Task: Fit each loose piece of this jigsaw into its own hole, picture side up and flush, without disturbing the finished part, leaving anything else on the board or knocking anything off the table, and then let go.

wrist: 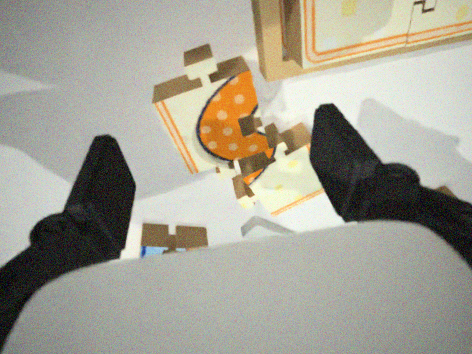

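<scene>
My gripper (219, 146) is open and empty, its two black fingers spread wide to either side of the loose pieces. Between and beyond the fingertips lies a loose jigsaw piece (227, 117), picture side up, with orange and pale dots, a dark blue curve and an orange-lined left edge. A cream piece (290, 182) with yellow spots and an orange line lies against its lower right, partly behind the right finger; whether they overlap is unclear. A piece with blue on it (157, 235) shows at the bottom, mostly hidden by the gripper body. The jigsaw board (271, 55) stands at the upper right.
Inside the board's wooden rim, the finished part (360, 42) shows cream with an orange double border. A small grey angular thing (265, 225) shows just above the gripper body. A brown corner (444, 190) of something shows behind the right finger's linkage.
</scene>
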